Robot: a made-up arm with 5 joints.
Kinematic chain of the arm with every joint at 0, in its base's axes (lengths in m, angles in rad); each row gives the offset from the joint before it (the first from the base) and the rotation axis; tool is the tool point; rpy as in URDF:
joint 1: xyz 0 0 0.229 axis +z
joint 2: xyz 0 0 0 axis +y
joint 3: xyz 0.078 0 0.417 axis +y
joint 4: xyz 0.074 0 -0.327 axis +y
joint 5: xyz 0.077 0 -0.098 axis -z
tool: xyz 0 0 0 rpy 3.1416 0 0
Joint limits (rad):
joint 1: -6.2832..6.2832
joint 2: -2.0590..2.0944
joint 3: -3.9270..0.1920
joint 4: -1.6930..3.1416
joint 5: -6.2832..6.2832
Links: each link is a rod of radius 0.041 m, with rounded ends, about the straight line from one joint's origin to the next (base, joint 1, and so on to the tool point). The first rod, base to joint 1, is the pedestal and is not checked.
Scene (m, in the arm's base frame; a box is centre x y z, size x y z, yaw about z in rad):
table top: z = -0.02
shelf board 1: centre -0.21 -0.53 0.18 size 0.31 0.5 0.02 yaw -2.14
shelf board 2: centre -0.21 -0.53 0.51 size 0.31 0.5 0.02 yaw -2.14
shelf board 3: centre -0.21 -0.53 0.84 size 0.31 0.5 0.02 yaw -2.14
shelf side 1: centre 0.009 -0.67 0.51 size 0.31 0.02 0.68 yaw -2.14
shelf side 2: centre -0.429 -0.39 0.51 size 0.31 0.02 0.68 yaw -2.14
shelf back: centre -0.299 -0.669 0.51 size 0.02 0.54 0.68 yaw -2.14
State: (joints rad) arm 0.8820 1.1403 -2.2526 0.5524 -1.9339
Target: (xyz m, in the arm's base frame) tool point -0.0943 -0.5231 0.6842
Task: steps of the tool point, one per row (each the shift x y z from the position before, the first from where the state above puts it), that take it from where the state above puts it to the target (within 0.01 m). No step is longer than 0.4 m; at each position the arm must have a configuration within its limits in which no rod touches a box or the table.
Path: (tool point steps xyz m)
1: -0.1073 0.0337 0.3392
2: -0.1724 -0.1243 0.2831
3: -0.1623 -0.2485 0.1542
4: -0.0956 -0.2889 0.0010
5: -0.0161 -0.2374 -0.1228
6: 0.0362 -0.1299 -0.1821
7: -0.0206 -0.0585 -0.0029
8: -0.0278 -0.0519 -0.0003
9: -0.0337 -0.0435 0.0013
10: -0.0380 -0.0338 0.0019

